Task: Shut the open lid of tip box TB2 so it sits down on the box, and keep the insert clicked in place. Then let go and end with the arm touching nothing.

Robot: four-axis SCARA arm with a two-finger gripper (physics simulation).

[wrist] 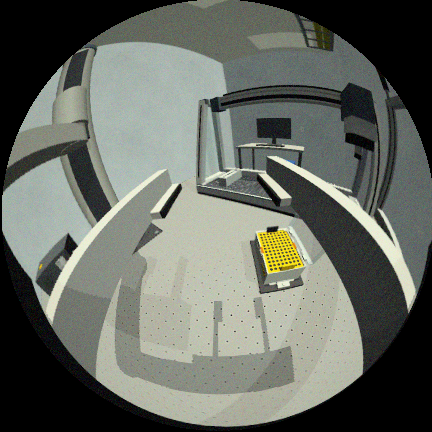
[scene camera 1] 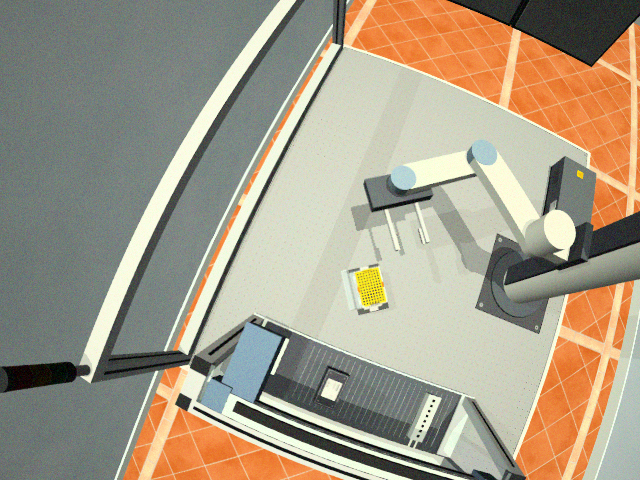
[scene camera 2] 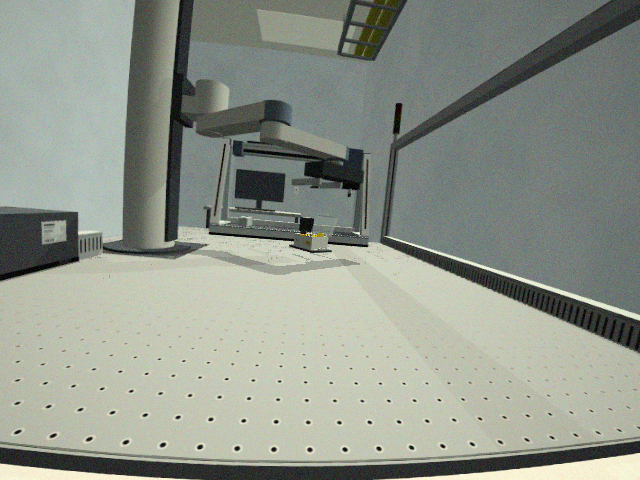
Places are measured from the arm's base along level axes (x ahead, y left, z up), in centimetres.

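Pixels of known places: gripper, fingertip midpoint: [wrist: 217, 171] [scene camera 1: 412, 246] [scene camera 2: 303, 184]; arm's base at its link origin: [scene camera 1: 517, 284] [scene camera 2: 149, 250].
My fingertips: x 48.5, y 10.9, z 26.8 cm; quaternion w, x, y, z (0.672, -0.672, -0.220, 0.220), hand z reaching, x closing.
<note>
Ahead of a thing's pixels: the offset from my fingertips to its top centre. "pt": to the spot under its first point.
The tip box @(dx +5.4, dy +11.8, dz -18.9 cm) [scene camera 1: 376, 308] [scene camera 2: 315, 243] [wrist: 285, 276] stands on the bench with its yellow insert @(dx +5.4, dy +11.8, dz -18.1 cm) [scene camera 1: 371, 285] [wrist: 280, 250] lying level inside the rim. No TB2 lettering is readable. The clear lid @(dx +10.8, dy +15.7, dz -10.2 cm) [scene camera 1: 348, 290] [scene camera 2: 326, 223] [wrist: 314, 244] is open, standing up from the box's long side, on the left in scene camera 1 and on the right in the wrist view. My gripper [scene camera 1: 411, 245] [wrist: 217, 171] is shut with nothing between its fingers, which still stand apart at this narrowest setting. It hangs above the bench, apart from the box, on the side away from the gantry machine.
A gantry machine with a dark slatted deck @(pt dx -10.7, dy +44.0, dz -20.6 cm) [scene camera 1: 377, 395] [wrist: 240, 187] stands beyond the box. The arm's column [scene camera 2: 149, 124] and a dark controller box @(pt dx -57.3, dy -51.2, dz -14.0 cm) [scene camera 1: 571, 191] [scene camera 2: 36, 240] stand at the bench side. A framed panel runs along the opposite edge.
</note>
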